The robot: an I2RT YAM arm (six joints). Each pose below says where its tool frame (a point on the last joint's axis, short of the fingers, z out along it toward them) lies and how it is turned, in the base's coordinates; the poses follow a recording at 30 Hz.
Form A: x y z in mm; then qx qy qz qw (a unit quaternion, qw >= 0).
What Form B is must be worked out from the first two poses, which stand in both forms.
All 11 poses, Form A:
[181, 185, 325, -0.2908, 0.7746, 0.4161, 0.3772]
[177, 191, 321, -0.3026, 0.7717, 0.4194, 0.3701]
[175, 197, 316, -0.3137, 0.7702, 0.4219, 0.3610]
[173, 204, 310, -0.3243, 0.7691, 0.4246, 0.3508]
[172, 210, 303, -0.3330, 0.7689, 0.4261, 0.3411]
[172, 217, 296, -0.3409, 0.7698, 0.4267, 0.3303]
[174, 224, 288, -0.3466, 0.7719, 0.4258, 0.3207]
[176, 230, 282, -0.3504, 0.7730, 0.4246, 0.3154]
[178, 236, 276, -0.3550, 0.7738, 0.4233, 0.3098]
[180, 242, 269, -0.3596, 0.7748, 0.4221, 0.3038]
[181, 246, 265, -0.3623, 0.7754, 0.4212, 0.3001]
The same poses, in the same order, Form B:
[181, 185, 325, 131.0, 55.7, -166.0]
[177, 191, 321, 131.5, 55.6, -163.9]
[175, 197, 316, 132.2, 55.2, -161.8]
[173, 204, 310, 132.7, 54.6, -159.7]
[172, 210, 303, 133.4, 53.9, -157.9]
[172, 217, 296, 134.0, 53.1, -156.1]
[174, 224, 288, 134.8, 52.2, -154.7]
[176, 230, 282, 135.3, 51.7, -153.8]
[178, 236, 276, 135.9, 51.3, -152.7]
[180, 242, 269, 136.5, 50.7, -151.6]
[181, 246, 265, 136.9, 50.4, -151.0]

